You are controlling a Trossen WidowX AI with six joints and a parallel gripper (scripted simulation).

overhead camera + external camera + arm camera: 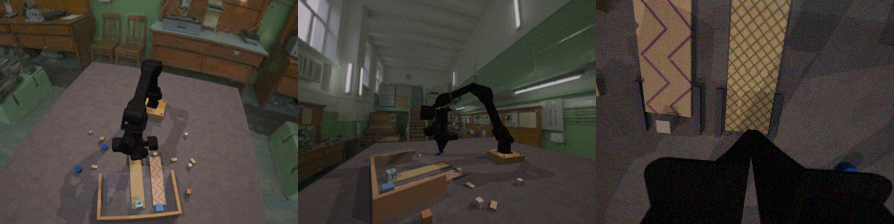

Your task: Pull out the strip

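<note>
Now: the cross-hatched tan strip 9 cm ahead of my gripper tip, 4 cm to the left of it and 6 cm below it. Also, from my gripper tip: labelled cube (20 cm ahead, 9 cm to the left, 4 cm below).
</note>
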